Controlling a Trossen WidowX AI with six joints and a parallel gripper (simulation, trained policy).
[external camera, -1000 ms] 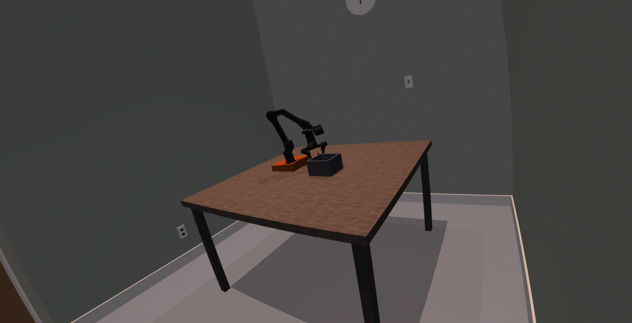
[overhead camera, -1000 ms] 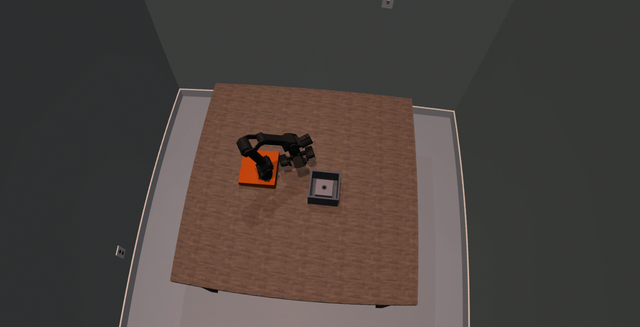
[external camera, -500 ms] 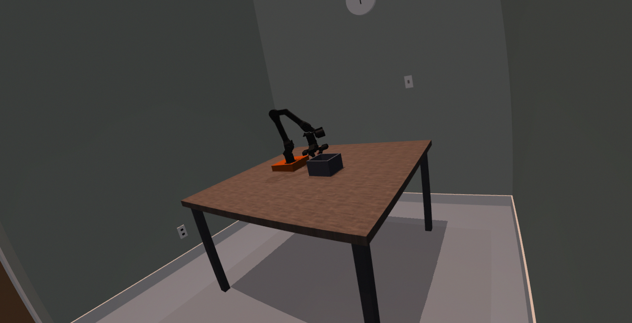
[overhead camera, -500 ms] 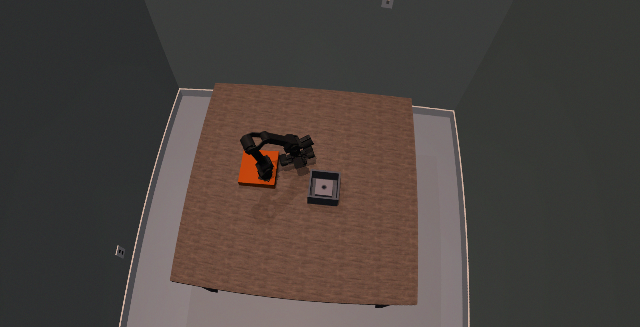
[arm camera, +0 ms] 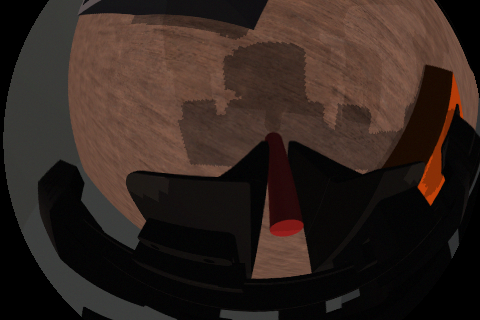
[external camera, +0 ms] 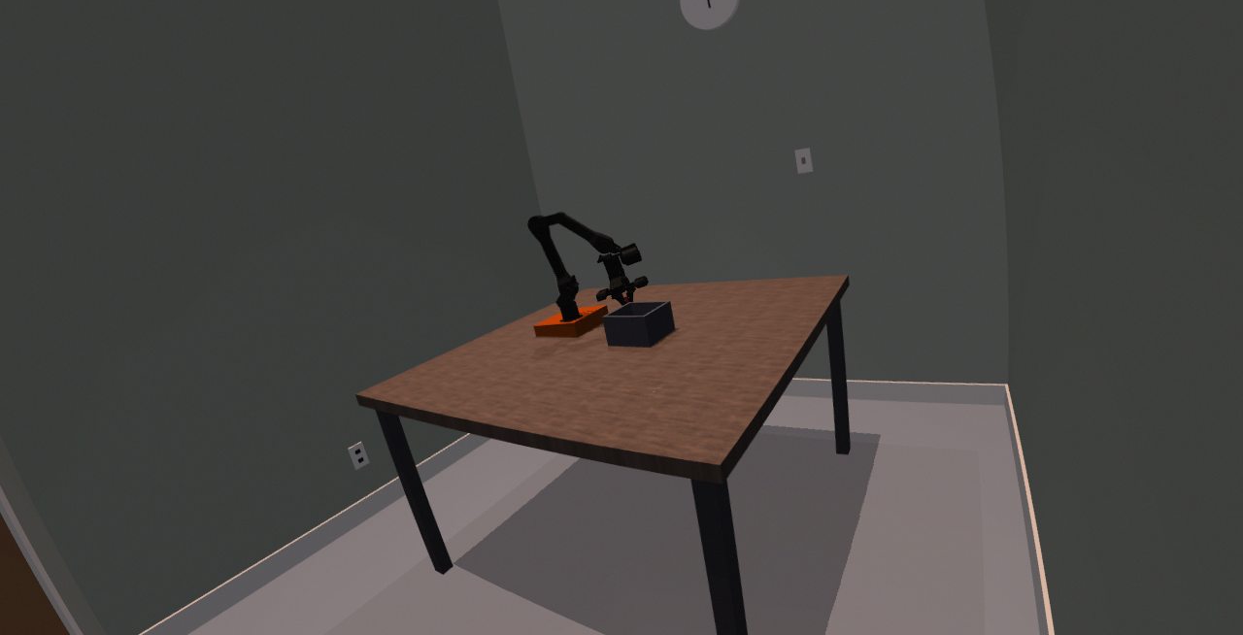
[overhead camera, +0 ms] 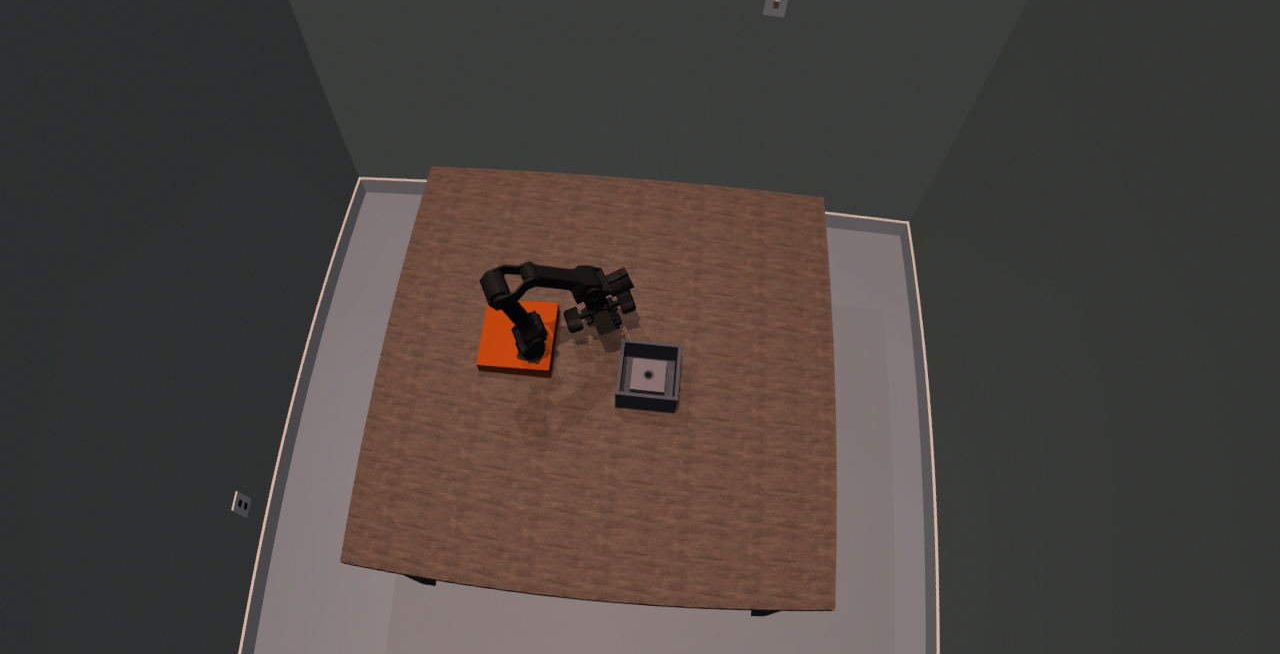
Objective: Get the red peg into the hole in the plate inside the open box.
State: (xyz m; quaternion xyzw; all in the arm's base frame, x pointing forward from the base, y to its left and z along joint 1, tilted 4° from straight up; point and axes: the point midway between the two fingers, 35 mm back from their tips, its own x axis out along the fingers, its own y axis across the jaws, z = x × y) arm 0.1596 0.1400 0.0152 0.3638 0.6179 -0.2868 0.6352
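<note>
Right now my gripper tip is 160 mm short of the pale plate and 120 mm to the left of it. From my gripper tip the other things lie so: red peg 10 mm to the left, 10 mm behind, 10 mm above; dark box 160 mm ahead, 120 mm to the right, 20 mm below.
</note>
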